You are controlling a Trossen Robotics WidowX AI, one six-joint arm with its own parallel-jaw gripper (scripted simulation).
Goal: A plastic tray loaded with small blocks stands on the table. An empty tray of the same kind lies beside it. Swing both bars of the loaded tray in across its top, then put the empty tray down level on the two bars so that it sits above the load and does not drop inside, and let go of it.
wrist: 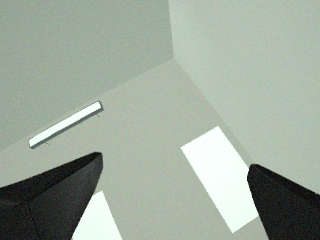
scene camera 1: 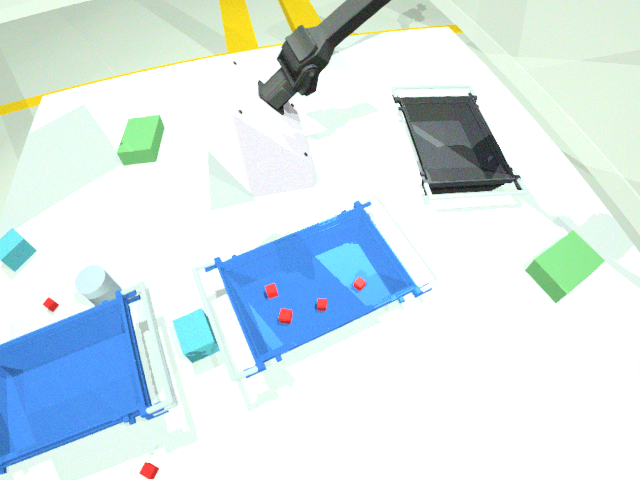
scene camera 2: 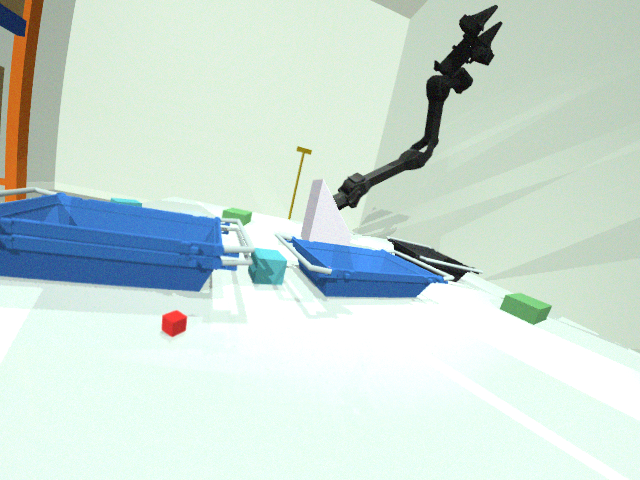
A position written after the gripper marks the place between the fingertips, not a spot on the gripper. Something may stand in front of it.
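Observation:
Open and holding nothing, the gripper (wrist: 176, 166) shares the scene with a black tray (scene camera 1: 458, 153) (scene camera 2: 426, 254), and in the wrist view the tray is out of frame. A cyan block (scene camera 1: 195, 335) is in the scene too.

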